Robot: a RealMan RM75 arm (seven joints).
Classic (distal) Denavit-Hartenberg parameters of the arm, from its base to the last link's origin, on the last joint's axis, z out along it. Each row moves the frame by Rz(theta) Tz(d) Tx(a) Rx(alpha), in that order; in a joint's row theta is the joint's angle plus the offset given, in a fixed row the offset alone. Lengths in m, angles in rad.
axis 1: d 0.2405  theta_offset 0  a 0  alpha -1.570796
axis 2: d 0  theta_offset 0  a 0  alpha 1.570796
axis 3: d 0.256  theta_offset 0  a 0  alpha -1.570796
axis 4: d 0  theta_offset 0  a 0  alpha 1.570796
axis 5: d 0.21  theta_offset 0  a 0  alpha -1.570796
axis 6: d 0  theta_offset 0  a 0  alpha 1.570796
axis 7: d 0.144  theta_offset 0  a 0  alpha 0
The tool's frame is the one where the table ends.
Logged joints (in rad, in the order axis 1, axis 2, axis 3, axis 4, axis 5, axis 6, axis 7), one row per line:
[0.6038, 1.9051, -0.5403, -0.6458, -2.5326, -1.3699, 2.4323]
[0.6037, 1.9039, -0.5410, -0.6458, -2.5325, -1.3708, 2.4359]
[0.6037, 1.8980, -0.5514, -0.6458, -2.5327, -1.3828, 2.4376]
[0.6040, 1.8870, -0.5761, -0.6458, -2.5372, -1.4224, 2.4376]
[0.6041, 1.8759, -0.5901, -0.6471, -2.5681, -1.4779, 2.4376]
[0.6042, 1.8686, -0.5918, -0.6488, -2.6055, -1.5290, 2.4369]
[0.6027, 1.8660, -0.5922, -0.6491, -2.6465, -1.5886, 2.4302]
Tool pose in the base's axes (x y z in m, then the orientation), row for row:
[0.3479, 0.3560, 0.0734, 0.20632, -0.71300, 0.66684, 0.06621]
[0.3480, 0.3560, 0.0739, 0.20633, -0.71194, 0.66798, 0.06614]
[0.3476, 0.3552, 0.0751, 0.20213, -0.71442, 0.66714, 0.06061]
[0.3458, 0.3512, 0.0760, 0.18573, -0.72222, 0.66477, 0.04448]
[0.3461, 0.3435, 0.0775, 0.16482, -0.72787, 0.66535, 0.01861]
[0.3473, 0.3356, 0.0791, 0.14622, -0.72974, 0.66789, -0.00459]
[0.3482, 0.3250, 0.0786, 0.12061, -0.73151, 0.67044, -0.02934]
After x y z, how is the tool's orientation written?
As a quaternion, w x y z.
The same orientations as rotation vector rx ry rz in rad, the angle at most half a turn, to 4 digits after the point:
[-1.9864, 1.8578, 0.1845]
[-1.9834, 1.8609, 0.1843]
[-1.9948, 1.8628, 0.1692]
[-2.0345, 1.8726, 0.1253]
[-2.0740, 1.8959, 0.0530]
[-2.1010, 1.9229, -0.0132]
[-2.1368, 1.9584, -0.0857]

